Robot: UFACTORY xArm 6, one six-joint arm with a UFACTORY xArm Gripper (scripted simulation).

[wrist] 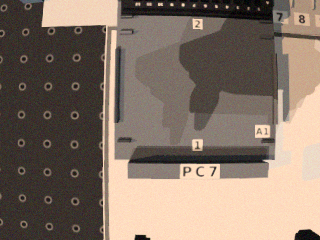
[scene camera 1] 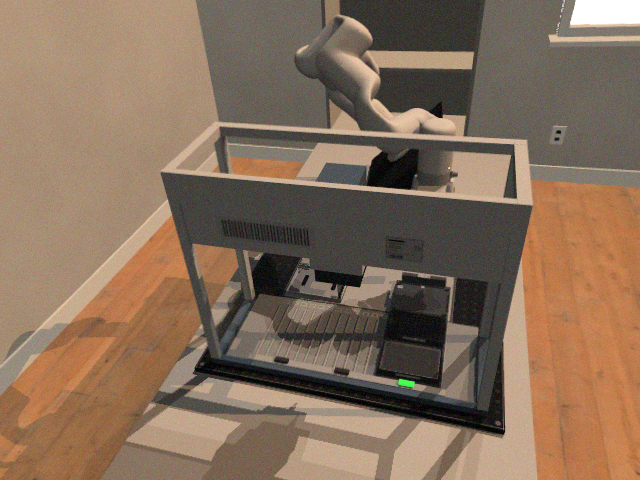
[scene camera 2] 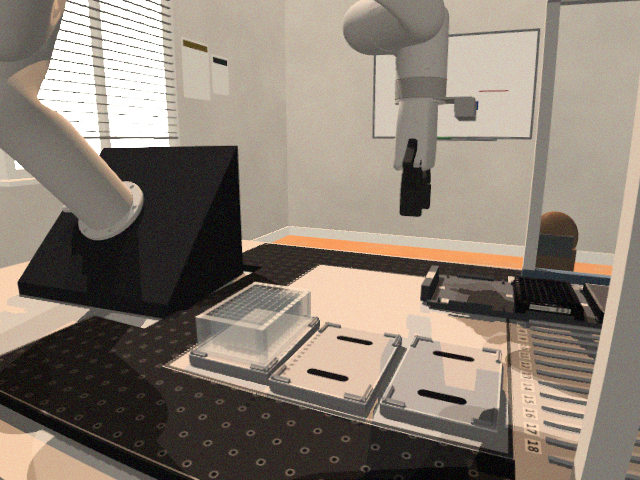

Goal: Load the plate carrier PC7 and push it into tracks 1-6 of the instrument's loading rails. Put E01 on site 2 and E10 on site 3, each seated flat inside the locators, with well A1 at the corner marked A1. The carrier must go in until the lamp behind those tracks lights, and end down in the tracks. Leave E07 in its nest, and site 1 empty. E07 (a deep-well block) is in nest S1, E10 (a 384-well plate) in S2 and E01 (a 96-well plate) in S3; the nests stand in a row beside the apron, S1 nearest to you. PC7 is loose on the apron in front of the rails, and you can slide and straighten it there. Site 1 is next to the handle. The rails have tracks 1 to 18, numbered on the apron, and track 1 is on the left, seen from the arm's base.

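Clear deep-well block E07 (scene camera 2: 284, 312), out of frame in the wrist view. 96-well plate E01 (scene camera 2: 535, 294). My gripper (scene camera 2: 415, 212).
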